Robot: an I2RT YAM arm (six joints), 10 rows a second.
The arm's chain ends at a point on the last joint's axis. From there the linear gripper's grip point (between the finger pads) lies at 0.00 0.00 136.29 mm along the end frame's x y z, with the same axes.
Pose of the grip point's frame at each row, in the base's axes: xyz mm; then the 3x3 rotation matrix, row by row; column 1 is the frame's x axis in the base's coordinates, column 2 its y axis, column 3 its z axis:
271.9 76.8 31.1; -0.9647 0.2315 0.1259; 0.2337 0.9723 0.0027; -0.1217 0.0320 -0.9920
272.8 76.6 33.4; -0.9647 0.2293 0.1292; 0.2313 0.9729 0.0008; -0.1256 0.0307 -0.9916
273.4 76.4 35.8; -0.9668 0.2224 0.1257; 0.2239 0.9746 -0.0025; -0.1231 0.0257 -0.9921
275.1 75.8 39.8; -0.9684 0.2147 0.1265; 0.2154 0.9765 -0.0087; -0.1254 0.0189 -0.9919
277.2 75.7 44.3; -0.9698 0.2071 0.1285; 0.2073 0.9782 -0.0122; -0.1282 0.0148 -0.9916
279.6 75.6 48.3; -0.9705 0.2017 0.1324; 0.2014 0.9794 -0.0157; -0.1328 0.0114 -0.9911
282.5 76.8 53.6; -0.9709 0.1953 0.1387; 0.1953 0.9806 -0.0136; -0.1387 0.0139 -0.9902
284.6 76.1 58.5; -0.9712 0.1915 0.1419; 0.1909 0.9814 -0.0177; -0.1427 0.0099 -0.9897
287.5 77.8 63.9; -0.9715 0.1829 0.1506; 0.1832 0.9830 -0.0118; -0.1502 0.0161 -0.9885
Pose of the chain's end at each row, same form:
254.7 76.4 166.3; -0.9647 0.2315 0.1259; 0.2337 0.9723 0.0027; -0.1217 0.0320 -0.9920
255.2 76.5 168.5; -0.9647 0.2293 0.1292; 0.2313 0.9729 0.0008; -0.1256 0.0307 -0.9916
256.3 76.7 171.0; -0.9668 0.2224 0.1257; 0.2239 0.9746 -0.0025; -0.1231 0.0257 -0.9921
257.9 77.0 175.0; -0.9684 0.2147 0.1265; 0.2154 0.9765 -0.0087; -0.1254 0.0189 -0.9919
259.7 77.4 179.4; -0.9698 0.2071 0.1285; 0.2073 0.9782 -0.0122; -0.1282 0.0148 -0.9916
261.6 77.7 183.4; -0.9705 0.2017 0.1324; 0.2014 0.9794 -0.0157; -0.1328 0.0114 -0.9911
263.6 78.7 188.6; -0.9709 0.1953 0.1387; 0.1953 0.9806 -0.0136; -0.1387 0.0139 -0.9902
265.3 78.5 193.4; -0.9712 0.1915 0.1419; 0.1909 0.9814 -0.0177; -0.1427 0.0099 -0.9897
267.0 79.4 198.6; -0.9715 0.1829 0.1506; 0.1832 0.9830 -0.0118; -0.1502 0.0161 -0.9885

